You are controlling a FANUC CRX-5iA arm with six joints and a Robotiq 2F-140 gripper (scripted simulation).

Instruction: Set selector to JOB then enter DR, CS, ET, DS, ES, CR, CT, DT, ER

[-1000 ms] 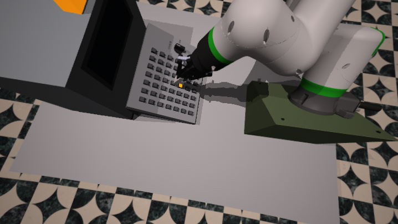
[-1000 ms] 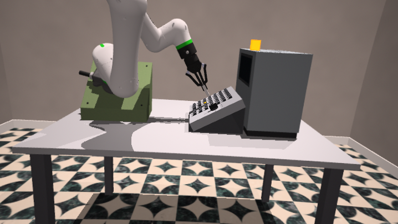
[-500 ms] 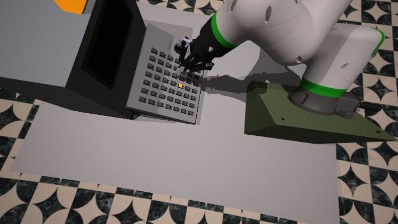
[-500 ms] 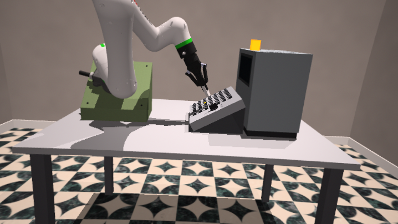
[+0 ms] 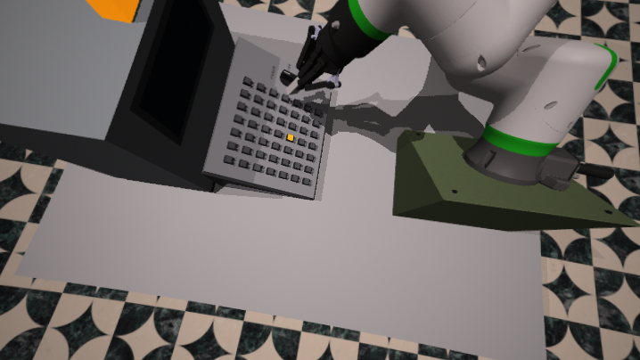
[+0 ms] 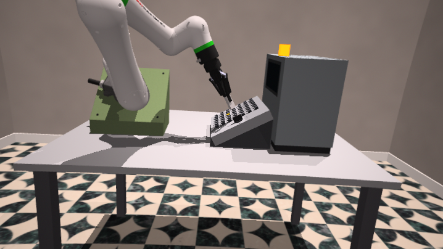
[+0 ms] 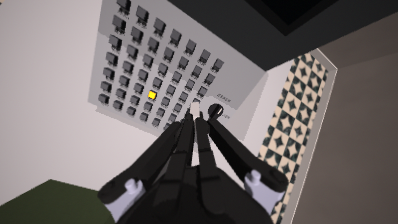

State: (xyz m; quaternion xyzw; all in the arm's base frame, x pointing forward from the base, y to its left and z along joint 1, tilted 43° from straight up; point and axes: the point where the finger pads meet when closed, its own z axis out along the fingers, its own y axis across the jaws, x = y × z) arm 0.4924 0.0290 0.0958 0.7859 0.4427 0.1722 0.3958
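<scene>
My gripper is now 50 mm short of the black selector knob, 50 mm to the left of it and 60 mm above it. The rest, counted from my hand: key (10 mm behind, 100 mm to the left, 90 mm below); grey keypad (50 mm ahead, 60 mm to the left, 110 mm below).
</scene>
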